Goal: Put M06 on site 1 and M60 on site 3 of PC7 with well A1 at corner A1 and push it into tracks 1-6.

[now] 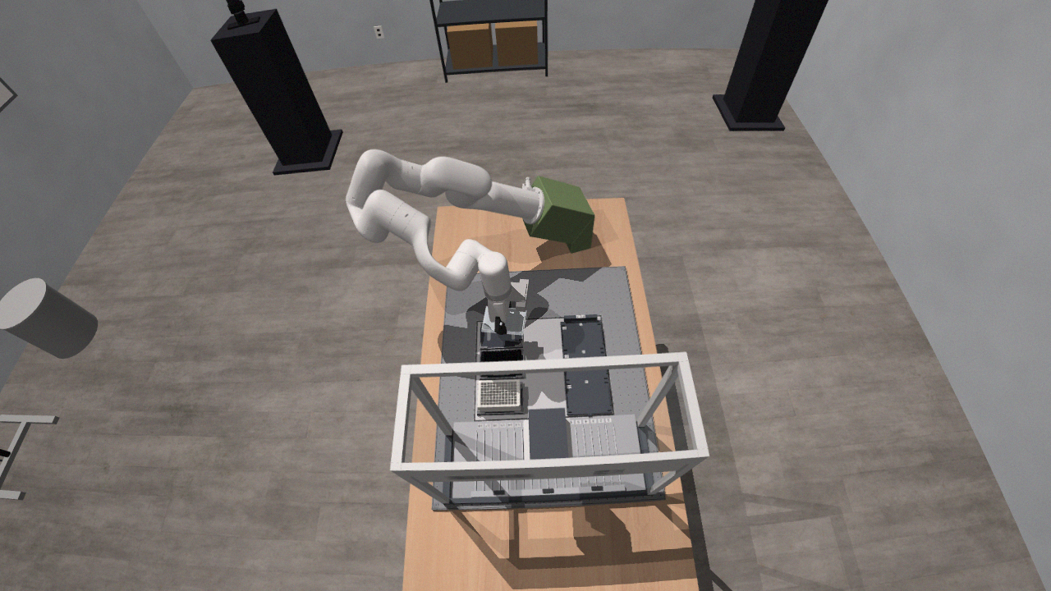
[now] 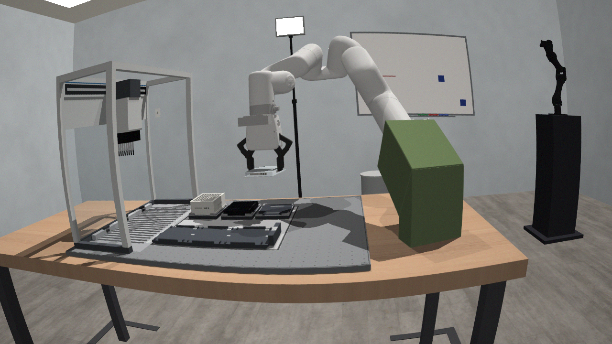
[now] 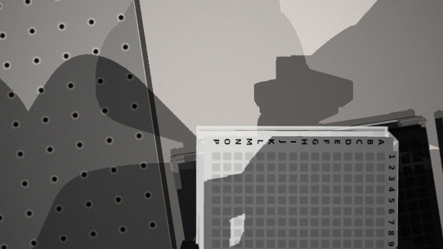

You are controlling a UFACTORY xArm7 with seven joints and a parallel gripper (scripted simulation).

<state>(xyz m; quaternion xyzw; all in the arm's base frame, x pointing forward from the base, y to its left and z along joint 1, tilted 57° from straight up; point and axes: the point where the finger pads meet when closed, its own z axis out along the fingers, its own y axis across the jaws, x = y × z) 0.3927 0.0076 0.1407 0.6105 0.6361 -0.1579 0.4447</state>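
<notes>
Now: the dark plate carrier PC7 110 mm ahead of my hand, 240 mm to the left of it and 130 mm below it. The rest, counted from my hand: 384-well plate M60: 10 mm below; then black 96-well plate M06: 90 mm ahead, 20 mm to the right, 120 mm below; then nest S1: 20 mm behind, 20 mm to the right, 140 mm below.
</notes>
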